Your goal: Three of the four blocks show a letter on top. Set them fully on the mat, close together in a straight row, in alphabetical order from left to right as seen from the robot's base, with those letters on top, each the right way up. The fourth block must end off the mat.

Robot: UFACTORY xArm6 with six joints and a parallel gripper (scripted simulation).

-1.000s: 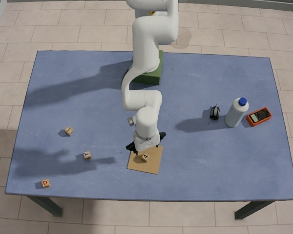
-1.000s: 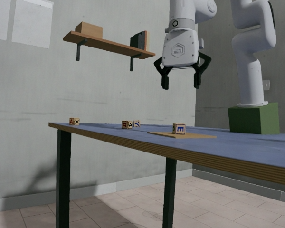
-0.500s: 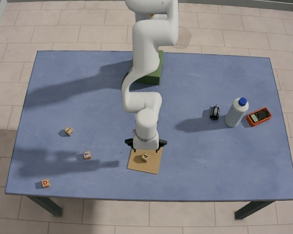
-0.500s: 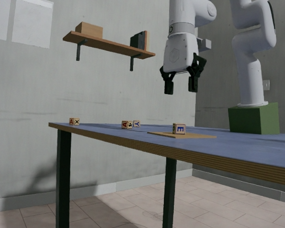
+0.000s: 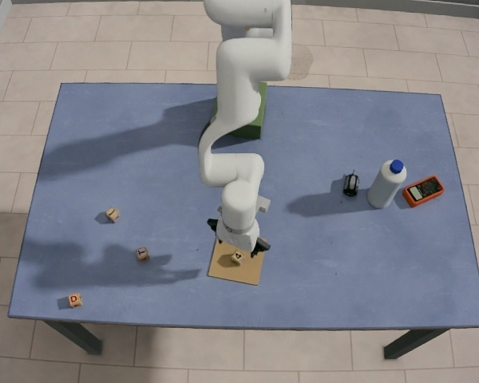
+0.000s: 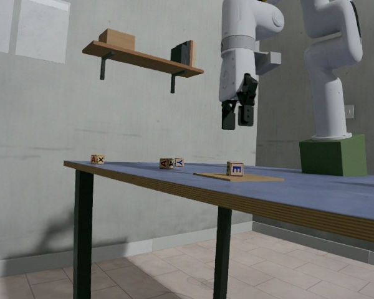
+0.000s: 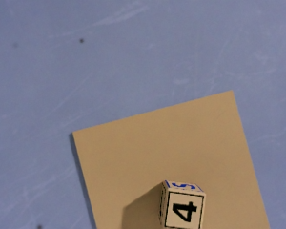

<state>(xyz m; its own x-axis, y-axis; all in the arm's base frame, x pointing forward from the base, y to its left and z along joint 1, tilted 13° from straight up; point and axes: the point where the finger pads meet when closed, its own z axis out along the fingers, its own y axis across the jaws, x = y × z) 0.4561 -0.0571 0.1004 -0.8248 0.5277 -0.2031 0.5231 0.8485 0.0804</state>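
Right now my hand is 1 cm past the tan mat and 11 cm above it. The rest, counted from my hand: black object (20 cm behind, 38 cm to the left, 10 cm below); wooden block (8 cm ahead, 46 cm to the right, 10 cm below); orange multimeter (15 cm behind, 60 cm to the left, 10 cm below).
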